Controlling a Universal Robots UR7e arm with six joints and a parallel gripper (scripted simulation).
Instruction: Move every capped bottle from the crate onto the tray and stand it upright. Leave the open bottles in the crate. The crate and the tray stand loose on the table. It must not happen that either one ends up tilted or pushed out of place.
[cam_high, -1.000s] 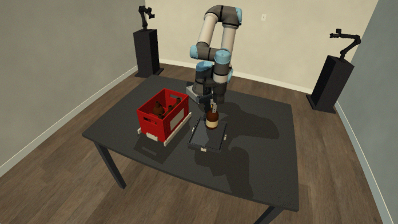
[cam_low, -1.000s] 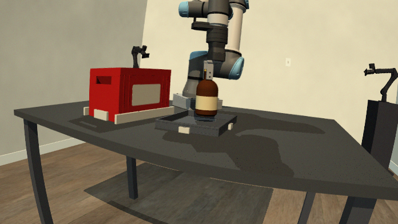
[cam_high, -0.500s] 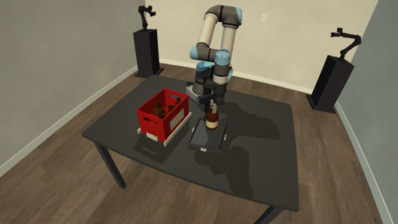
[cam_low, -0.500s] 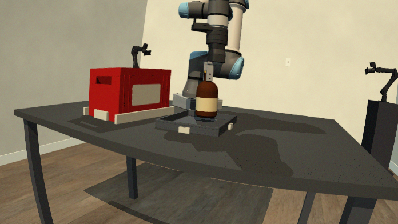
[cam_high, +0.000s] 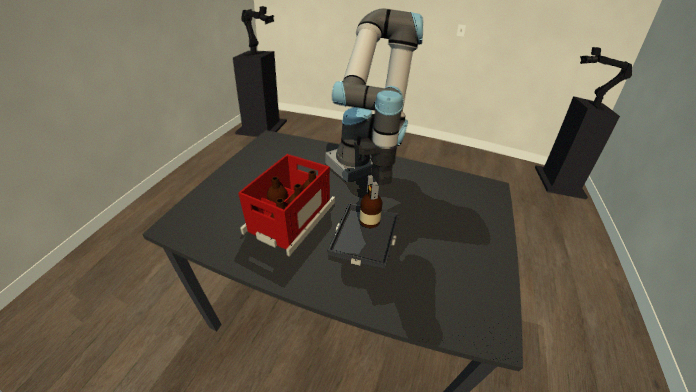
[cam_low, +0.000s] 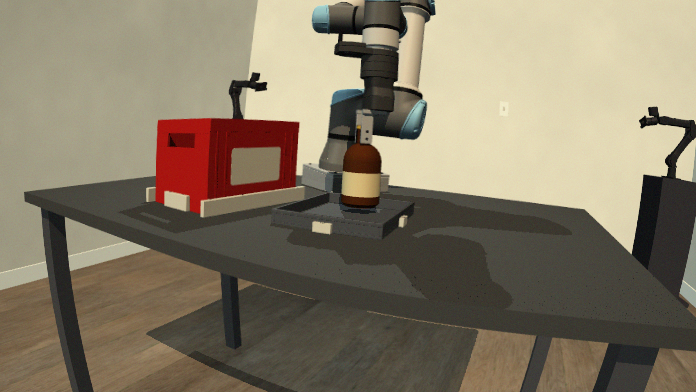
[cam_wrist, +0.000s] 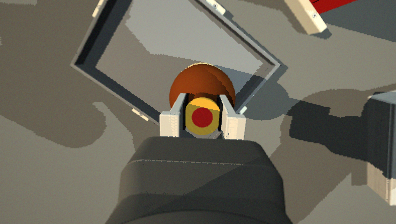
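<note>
The brown capped bottle lies 6 cm below my hand. The rest, counted from my hand: dark tray 14 cm below, 5 cm ahead; then red crate 29 cm to the right, 7 cm below, 4 cm ahead.
</note>
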